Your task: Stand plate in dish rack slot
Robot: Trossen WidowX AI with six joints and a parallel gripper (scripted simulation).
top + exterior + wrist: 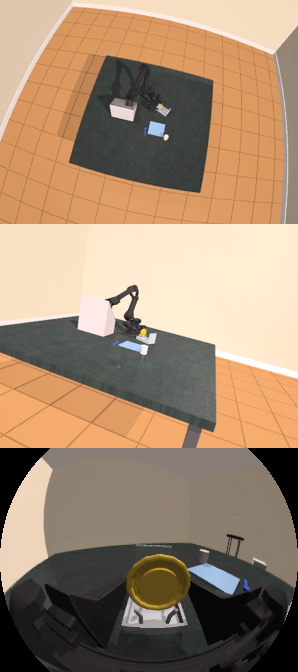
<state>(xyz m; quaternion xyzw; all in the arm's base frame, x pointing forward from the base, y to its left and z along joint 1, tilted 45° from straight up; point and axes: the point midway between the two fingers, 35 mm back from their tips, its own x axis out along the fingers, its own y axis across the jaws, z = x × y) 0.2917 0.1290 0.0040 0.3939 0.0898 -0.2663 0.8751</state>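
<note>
Now: gripper tip 1 cm past the plate. Round my gripper tip: dish rack: 2 cm ahead, 1 cm to the right, 3 cm below; then white cup: 7 cm ahead, 30 cm to the right, 3 cm below; then blue spoon: 13 cm behind, 25 cm to the right, 5 cm below.
</note>
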